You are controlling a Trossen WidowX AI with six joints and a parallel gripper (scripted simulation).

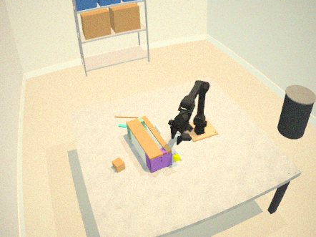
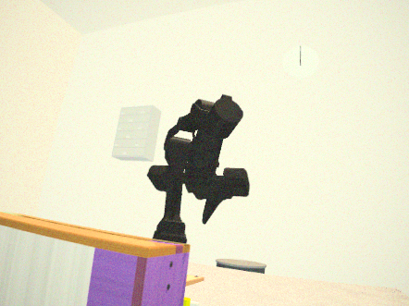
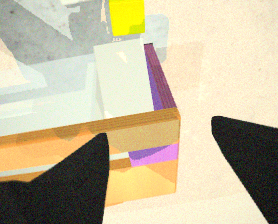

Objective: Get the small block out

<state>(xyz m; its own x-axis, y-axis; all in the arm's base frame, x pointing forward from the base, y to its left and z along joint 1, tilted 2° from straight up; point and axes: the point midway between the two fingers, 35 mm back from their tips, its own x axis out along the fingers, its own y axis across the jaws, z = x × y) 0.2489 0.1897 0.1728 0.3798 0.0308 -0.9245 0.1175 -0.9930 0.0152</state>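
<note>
The yellow block lies 1 cm behind my gripper tip, 1 cm to the right of it and 15 cm below it. The rest, counted from my gripper tip: orange cube: 35 cm ahead, 6 cm to the right, 14 cm below; box: 8 cm ahead, 16 cm to the right, 10 cm below; teal piece: 23 cm ahead, 45 cm to the right, 16 cm below.
</note>
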